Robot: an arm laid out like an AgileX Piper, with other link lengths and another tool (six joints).
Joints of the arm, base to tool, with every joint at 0 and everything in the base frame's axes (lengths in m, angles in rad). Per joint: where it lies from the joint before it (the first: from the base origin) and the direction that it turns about. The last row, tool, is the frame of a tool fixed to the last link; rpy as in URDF.
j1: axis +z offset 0 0 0.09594
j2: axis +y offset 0 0 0
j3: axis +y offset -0.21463 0 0.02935
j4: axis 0.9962 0 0.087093 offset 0.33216 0 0.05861
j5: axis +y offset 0 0 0
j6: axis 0.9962 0 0.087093 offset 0.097 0 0.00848
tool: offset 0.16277 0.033 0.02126 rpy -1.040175 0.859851 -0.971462
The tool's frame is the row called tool.
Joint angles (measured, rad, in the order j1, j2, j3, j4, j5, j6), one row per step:
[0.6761 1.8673 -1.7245 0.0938 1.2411 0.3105]
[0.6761 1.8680 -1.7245 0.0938 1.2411 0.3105]
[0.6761 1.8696 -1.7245 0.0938 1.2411 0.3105]
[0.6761 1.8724 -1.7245 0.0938 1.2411 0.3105]
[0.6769 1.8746 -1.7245 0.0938 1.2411 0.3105]
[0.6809 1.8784 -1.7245 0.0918 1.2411 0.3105]
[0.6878 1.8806 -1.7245 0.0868 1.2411 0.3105]
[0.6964 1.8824 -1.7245 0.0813 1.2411 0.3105]
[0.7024 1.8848 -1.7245 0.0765 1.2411 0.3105]
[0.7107 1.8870 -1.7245 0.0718 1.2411 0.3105]
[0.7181 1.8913 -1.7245 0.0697 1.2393 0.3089]
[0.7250 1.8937 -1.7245 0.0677 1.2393 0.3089]
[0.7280 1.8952 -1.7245 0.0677 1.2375 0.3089]
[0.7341 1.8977 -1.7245 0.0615 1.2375 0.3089]
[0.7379 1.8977 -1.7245 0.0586 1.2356 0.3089]
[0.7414 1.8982 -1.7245 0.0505 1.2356 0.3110]
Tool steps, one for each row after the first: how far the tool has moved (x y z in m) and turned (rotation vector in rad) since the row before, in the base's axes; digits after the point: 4 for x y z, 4 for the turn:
[0.0000 0.0000 -0.0004 -0.0004 0.0005 0.0000]
[0.0000 0.0000 -0.0008 -0.0010 0.0012 0.0000]
[-0.0001 -0.0001 -0.0014 -0.0018 0.0022 0.0000]
[-0.0004 0.0002 -0.0011 -0.0014 0.0017 0.0008]
[-0.0013 0.0010 -0.0021 -0.0039 0.0017 0.0041]
[-0.0018 0.0015 -0.0014 -0.0053 -0.0014 0.0072]
[-0.0024 0.0021 -0.0012 -0.0054 -0.0021 0.0090]
[-0.0016 0.0012 -0.0015 -0.0052 -0.0012 0.0063]
[-0.0024 0.0021 -0.0014 -0.0050 -0.0014 0.0086]
[-0.0023 0.0024 -0.0022 -0.0035 0.0002 0.0090]
[-0.0024 0.0020 -0.0013 -0.0031 0.0005 0.0071]
[-0.0008 0.0013 -0.0006 0.0002 -0.0002 0.0029]
[-0.0014 0.0009 -0.0016 -0.0063 -0.0023 0.0066]
[-0.0006 0.0011 0.0000 -0.0009 -0.0034 0.0039]
[0.0000 -0.0002 -0.0006 -0.0060 -0.0046 0.0022]

